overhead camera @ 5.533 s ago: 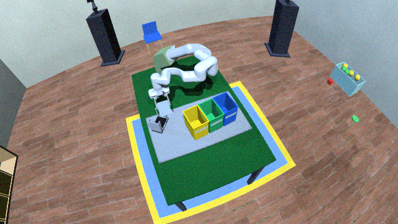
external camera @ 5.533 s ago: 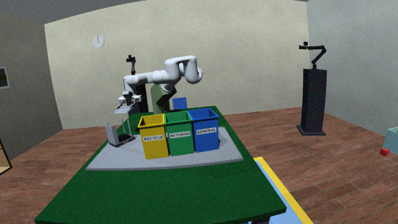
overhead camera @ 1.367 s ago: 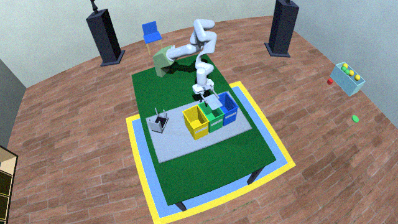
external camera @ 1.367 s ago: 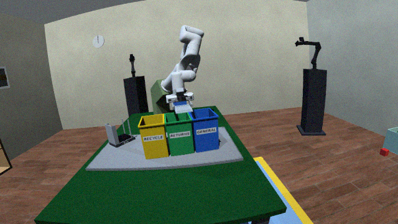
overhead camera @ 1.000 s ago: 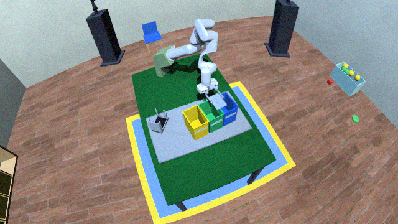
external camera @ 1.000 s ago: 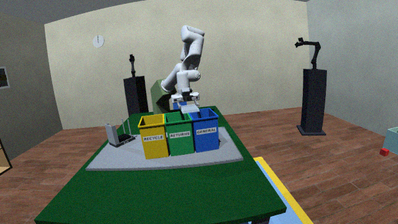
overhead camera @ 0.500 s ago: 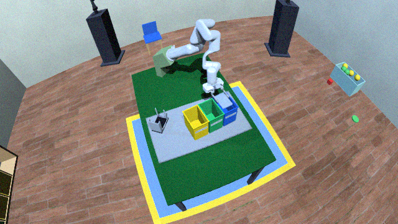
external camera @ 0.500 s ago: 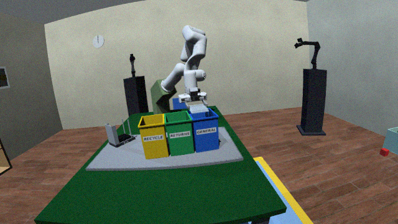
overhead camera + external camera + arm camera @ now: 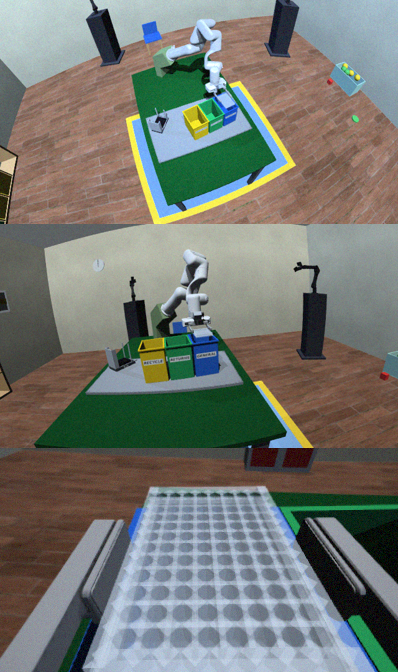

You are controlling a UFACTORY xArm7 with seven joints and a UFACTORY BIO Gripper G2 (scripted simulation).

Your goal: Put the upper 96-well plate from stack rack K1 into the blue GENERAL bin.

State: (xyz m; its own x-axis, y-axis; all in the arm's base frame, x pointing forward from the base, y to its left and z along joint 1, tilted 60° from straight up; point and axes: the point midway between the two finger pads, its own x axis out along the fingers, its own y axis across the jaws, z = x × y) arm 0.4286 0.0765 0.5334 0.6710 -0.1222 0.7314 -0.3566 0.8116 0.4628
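The blue general bin is 130 mm below my hand, 20 mm ahead of it and 10 mm to the left of it. The rest, counted from my hand: green returns bin: 130 mm below, 110 mm to the right, 80 mm ahead; clear 96-well plate: 20 mm ahead, 10 mm to the left, 10 mm below; yellow recycle bin: 220 mm to the right, 140 mm ahead, 130 mm below.
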